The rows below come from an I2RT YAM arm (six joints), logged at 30 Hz.
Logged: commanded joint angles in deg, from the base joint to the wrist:
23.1 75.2 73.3 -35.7 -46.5 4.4
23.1 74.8 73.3 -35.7 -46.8 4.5
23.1 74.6 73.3 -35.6 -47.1 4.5
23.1 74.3 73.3 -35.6 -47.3 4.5
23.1 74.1 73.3 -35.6 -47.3 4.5
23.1 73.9 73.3 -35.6 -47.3 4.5
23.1 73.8 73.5 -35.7 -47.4 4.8
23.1 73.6 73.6 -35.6 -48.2 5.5
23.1 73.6 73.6 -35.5 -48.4 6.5
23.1 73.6 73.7 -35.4 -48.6 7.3
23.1 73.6 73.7 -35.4 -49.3 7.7
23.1 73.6 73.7 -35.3 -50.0 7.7
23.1 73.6 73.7 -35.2 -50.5 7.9
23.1 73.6 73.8 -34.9 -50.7 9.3
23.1 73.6 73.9 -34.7 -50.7 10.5
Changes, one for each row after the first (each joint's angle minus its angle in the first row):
0.0 -0.4 0.0 0.0 -0.3 0.1
0.0 -0.6 0.0 0.1 -0.6 0.1
0.0 -0.9 0.0 0.1 -0.8 0.1
0.0 -1.1 0.0 0.1 -0.8 0.1
0.0 -1.3 0.0 0.1 -0.8 0.1
0.0 -1.4 0.2 0.0 -0.9 0.4
0.0 -1.6 0.3 0.1 -1.7 1.1
0.0 -1.6 0.3 0.2 -1.9 2.1
0.0 -1.6 0.4 0.3 -2.1 2.9
0.0 -1.6 0.4 0.3 -2.8 3.3
0.0 -1.6 0.4 0.4 -3.5 3.3
0.0 -1.6 0.4 0.5 -4.0 3.5
0.0 -1.6 0.5 0.8 -4.2 4.9
0.0 -1.6 0.6 1.0 -4.2 6.1

